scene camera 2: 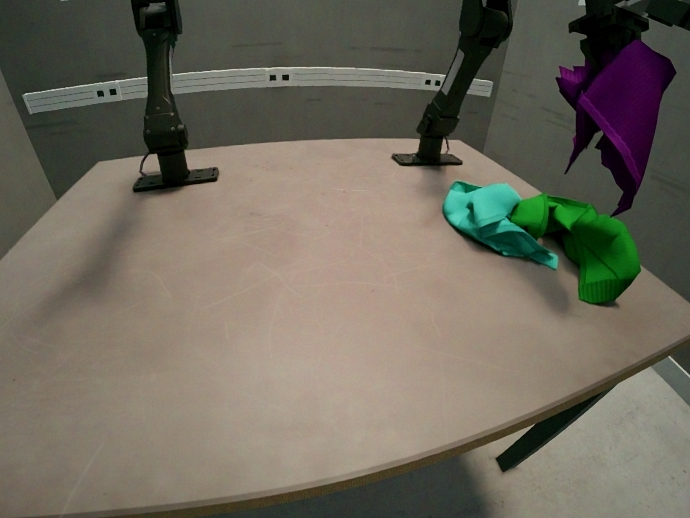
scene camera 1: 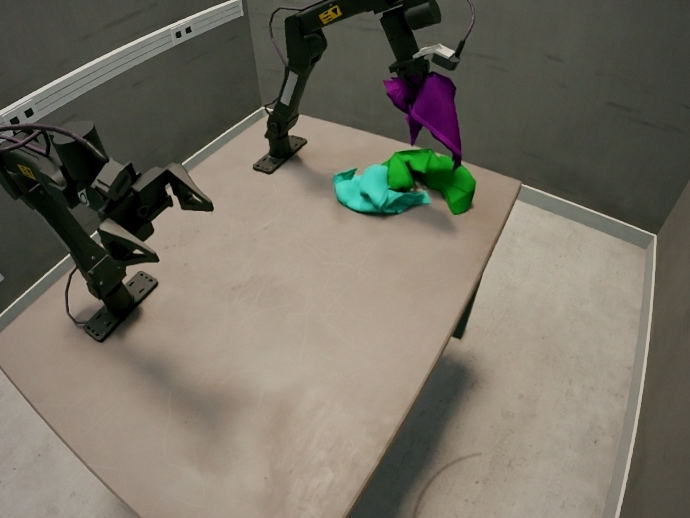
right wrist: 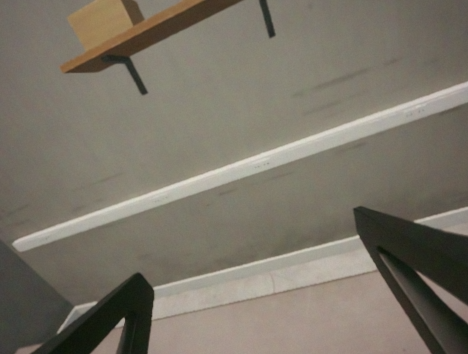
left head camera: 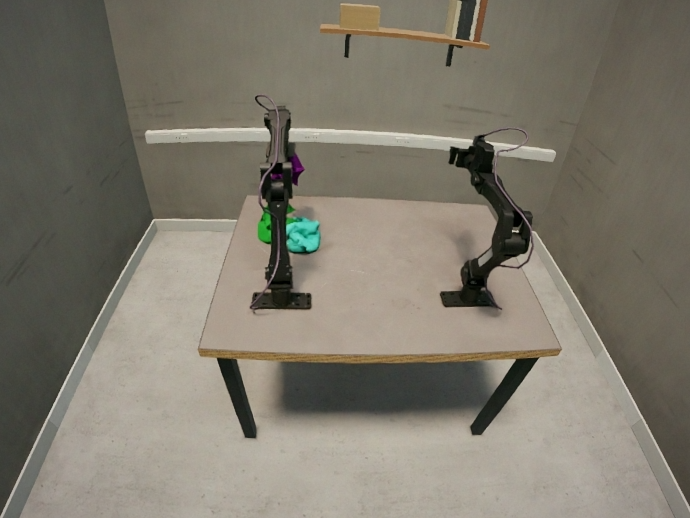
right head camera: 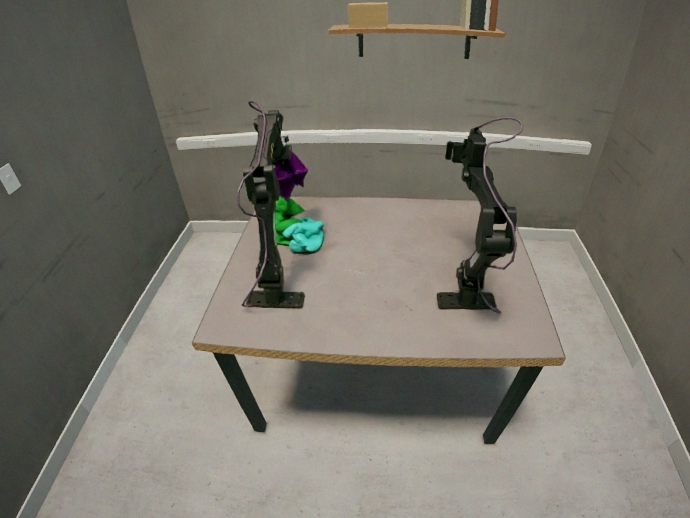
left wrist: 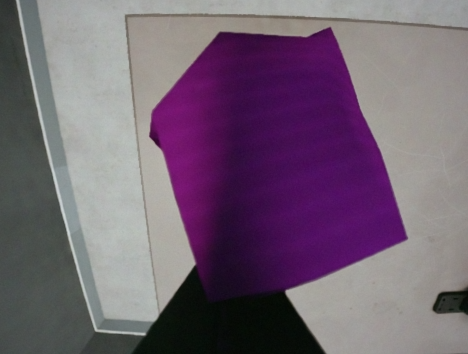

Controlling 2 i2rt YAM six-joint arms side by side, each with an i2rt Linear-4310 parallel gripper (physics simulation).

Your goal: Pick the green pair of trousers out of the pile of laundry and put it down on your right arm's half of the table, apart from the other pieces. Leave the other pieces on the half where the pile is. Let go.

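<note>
The green trousers [left head camera: 267, 227] [right head camera: 285, 209] [scene camera 1: 461, 186] [scene camera 2: 607, 256] lie crumpled on the table, touching the cyan piece [left head camera: 303, 235] [right head camera: 306, 236] [scene camera 1: 373, 189] [scene camera 2: 490, 211]. In the left head camera my left arm partly hides them. My left gripper [scene camera 1: 413, 79] [scene camera 2: 601, 54] is shut on a purple piece [right head camera: 290, 172] [scene camera 1: 440, 105] [scene camera 2: 629, 105] [left wrist: 280, 165], which hangs in the air over the green trousers. Whether its lowest tip touches the green cloth I cannot tell. My right gripper [scene camera 1: 184, 233] [right wrist: 242, 253] is open and empty, raised above the other half.
The table [left head camera: 378, 334] [scene camera 1: 278, 362] [scene camera 2: 278, 390] carries both arm bases. The green trousers lie near the table's far left corner in the head views. A wall shelf [left head camera: 406, 35] [right head camera: 412, 28] and a white wall rail [left head camera: 356, 136] [right head camera: 378, 136] are behind the table.
</note>
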